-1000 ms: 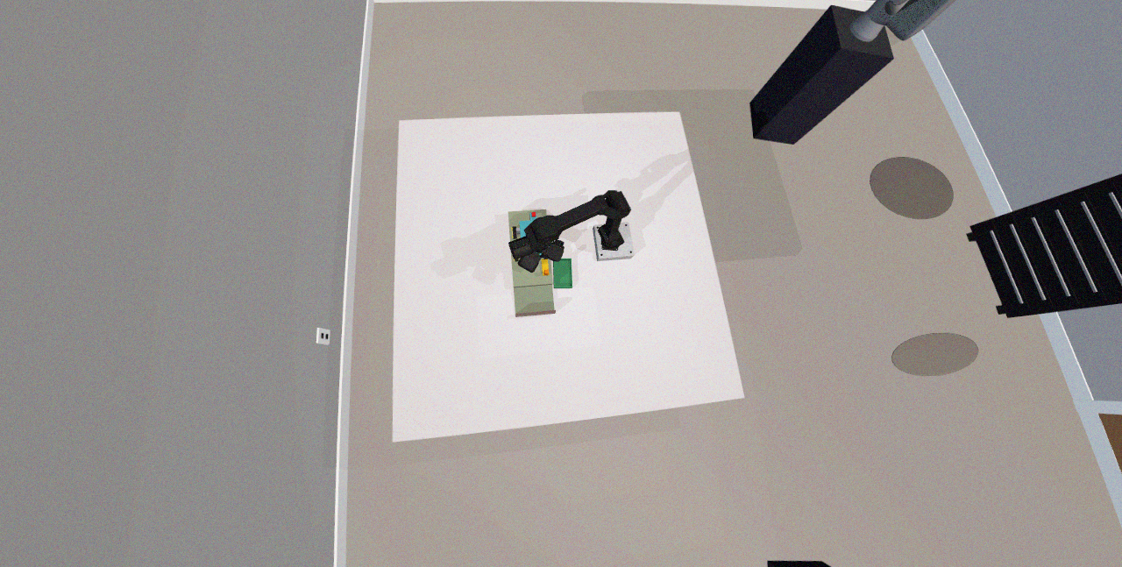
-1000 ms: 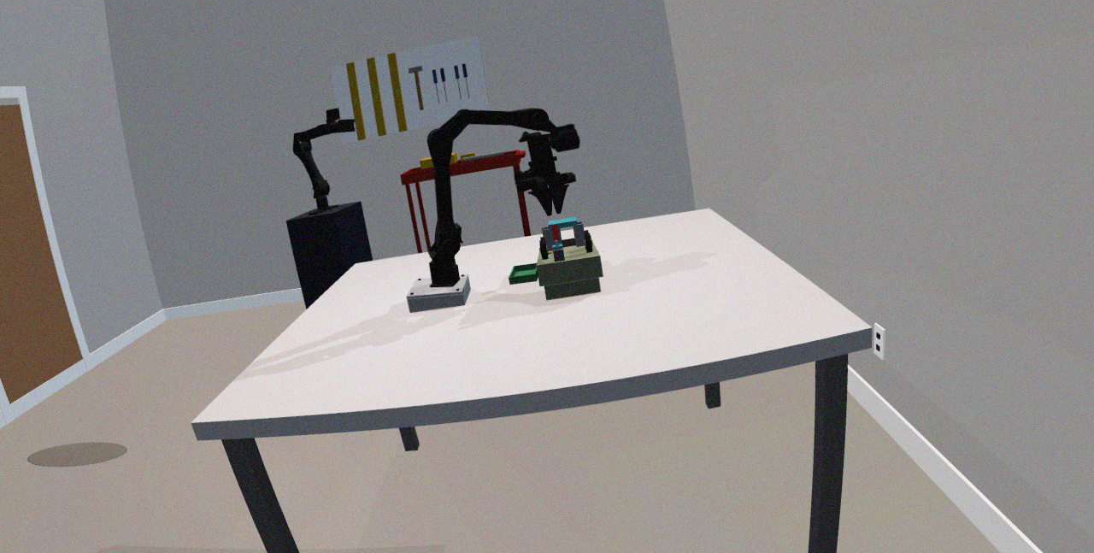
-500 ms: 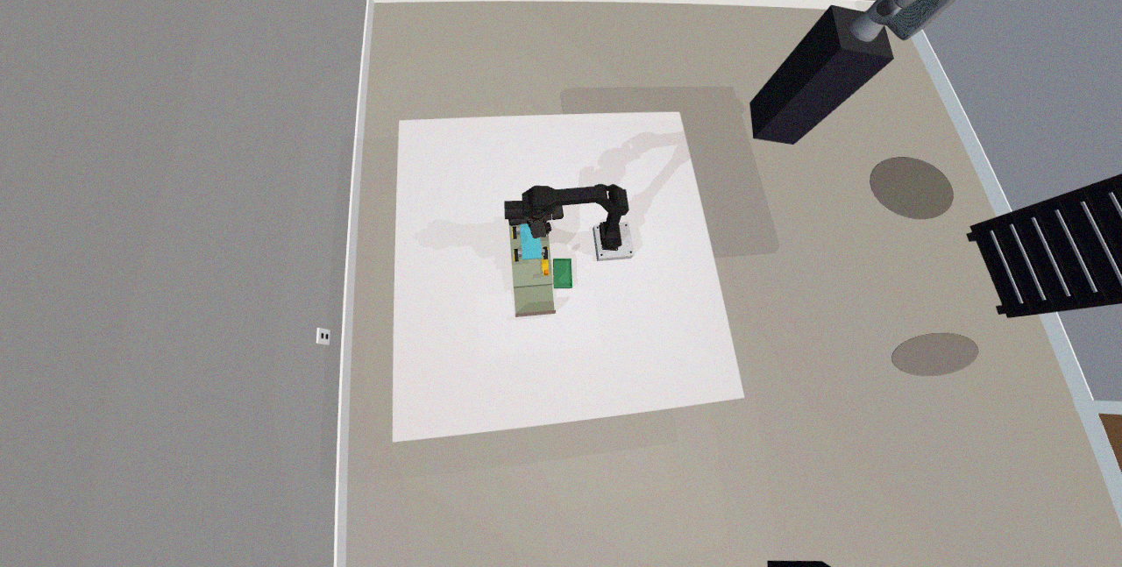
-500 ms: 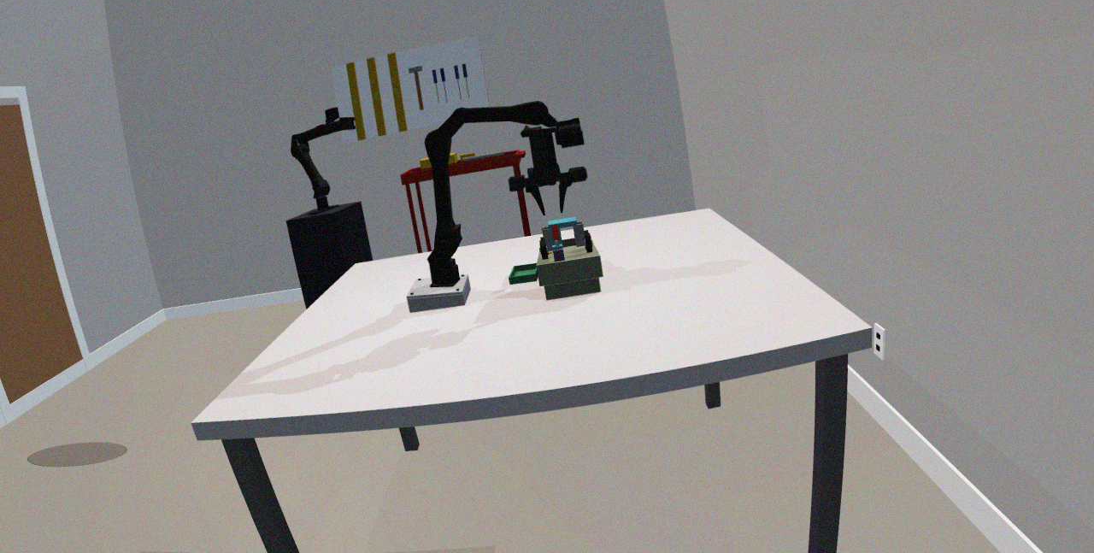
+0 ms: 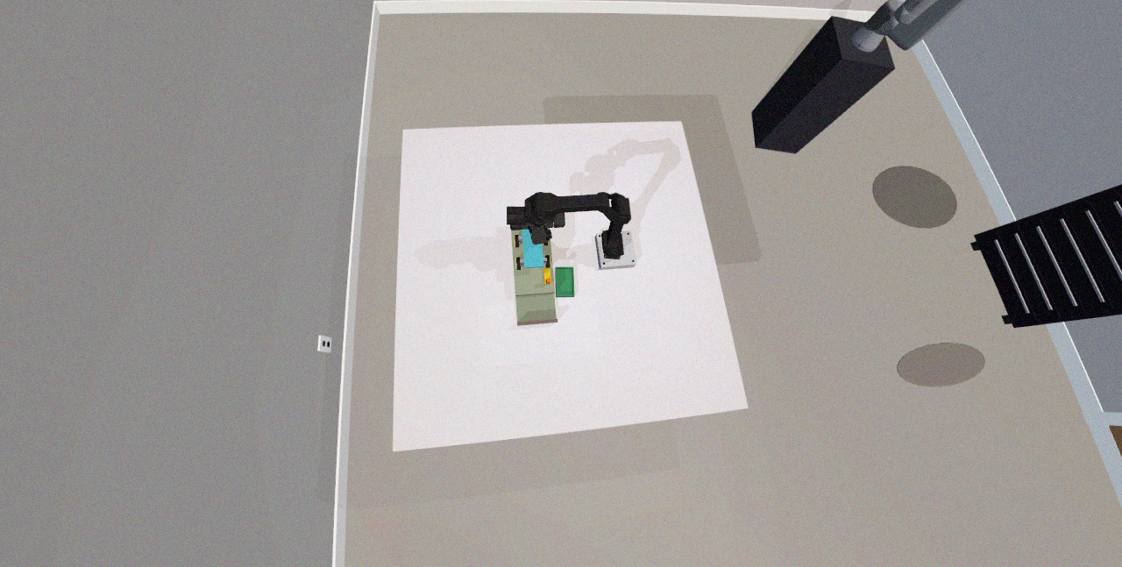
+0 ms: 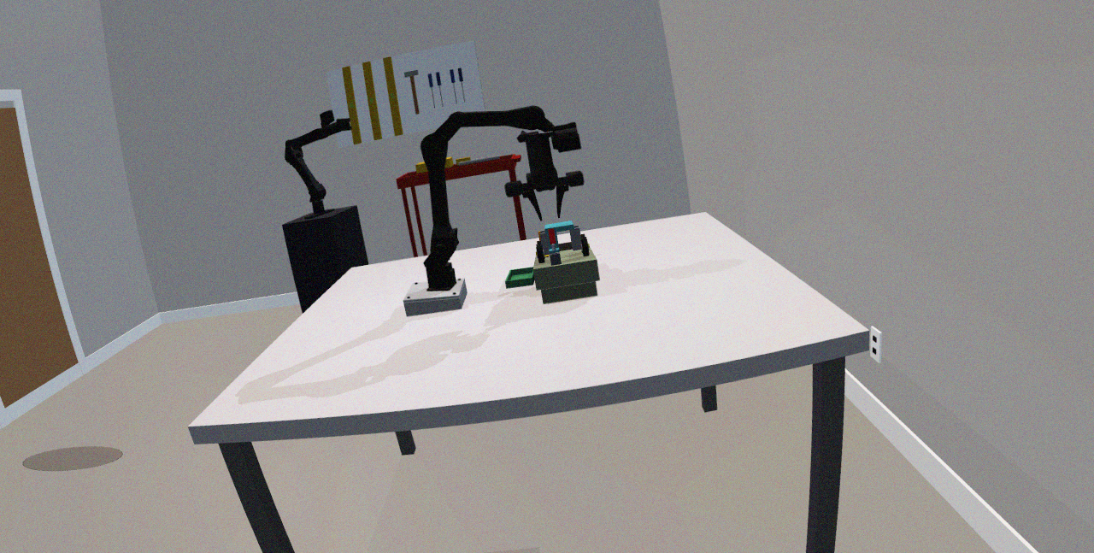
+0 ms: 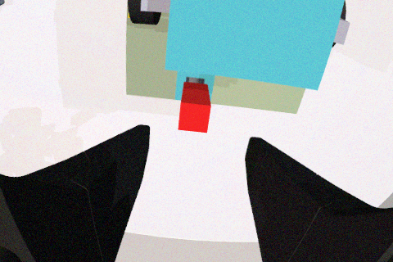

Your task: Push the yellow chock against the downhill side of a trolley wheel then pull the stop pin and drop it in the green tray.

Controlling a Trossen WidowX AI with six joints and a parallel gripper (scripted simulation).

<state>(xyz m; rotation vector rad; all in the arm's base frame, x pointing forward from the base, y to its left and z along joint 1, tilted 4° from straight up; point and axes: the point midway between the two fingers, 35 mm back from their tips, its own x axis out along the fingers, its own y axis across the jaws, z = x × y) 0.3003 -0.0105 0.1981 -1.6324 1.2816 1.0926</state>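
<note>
Now: gripper tip 60 mm above the red-headed stop pin and 20 mm to the left of it. From my gripper tip the other things lie so: cyan trolley (80 mm to the left, 80 mm below); yellow chock (170 mm to the left, 110 mm below, 60 mm behind); olive ramp (140 mm below, 90 mm to the left).
</note>
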